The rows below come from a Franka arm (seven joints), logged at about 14 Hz.
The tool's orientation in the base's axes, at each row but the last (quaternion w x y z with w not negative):
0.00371 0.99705 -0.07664 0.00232
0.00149 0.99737 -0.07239 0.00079
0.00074 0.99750 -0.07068 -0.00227
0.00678 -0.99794 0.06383 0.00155
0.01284 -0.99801 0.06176 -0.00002
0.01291 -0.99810 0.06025 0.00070
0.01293 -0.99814 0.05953 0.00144
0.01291 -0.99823 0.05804 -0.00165
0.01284 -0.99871 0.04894 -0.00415
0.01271 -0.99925 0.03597 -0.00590
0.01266 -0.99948 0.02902 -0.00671
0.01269 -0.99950 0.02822 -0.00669
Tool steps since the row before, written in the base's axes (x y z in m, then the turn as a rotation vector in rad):
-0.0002 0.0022 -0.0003 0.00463 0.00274 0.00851
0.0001 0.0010 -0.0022 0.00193 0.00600 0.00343
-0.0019 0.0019 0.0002 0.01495 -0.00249 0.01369
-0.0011 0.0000 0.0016 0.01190 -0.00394 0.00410
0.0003 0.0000 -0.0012 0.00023 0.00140 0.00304
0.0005 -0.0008 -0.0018 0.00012 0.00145 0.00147
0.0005 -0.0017 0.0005 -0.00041 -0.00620 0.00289
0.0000 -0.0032 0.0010 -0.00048 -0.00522 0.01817
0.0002 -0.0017 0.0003 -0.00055 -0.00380 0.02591
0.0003 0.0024 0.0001 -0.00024 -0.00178 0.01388
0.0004 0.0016 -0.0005 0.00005 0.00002 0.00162
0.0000 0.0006 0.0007 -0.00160 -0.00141 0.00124
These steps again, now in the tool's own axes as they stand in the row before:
-0.0005 -0.0021 0.0003 0.00420 -0.00336 -0.00851
0.0000 -0.0010 0.0022 0.00105 -0.00621 -0.00345
-0.0021 -0.0016 -0.0002 0.01509 0.00038 -0.01376
-0.0011 0.0001 -0.0016 0.01229 0.00234 -0.00418
0.0003 0.0000 0.0012 0.00005 -0.00150 -0.00300
0.0006 0.0008 0.0018 -0.00006 -0.00149 -0.00143
0.0007 0.0016 -0.0005 0.00032 0.00613 -0.00305
0.0004 0.0032 -0.0011 0.00016 0.00477 -0.01830
0.0004 0.0017 -0.0003 0.00001 0.00316 -0.02600
0.0001 -0.0024 0.0000 0.00004 0.00143 -0.01392
0.0003 -0.0016 0.0005 0.00007 -0.00006 -0.00162
0.0000 -0.0006 -0.0007 -0.00150 0.00147 -0.00130

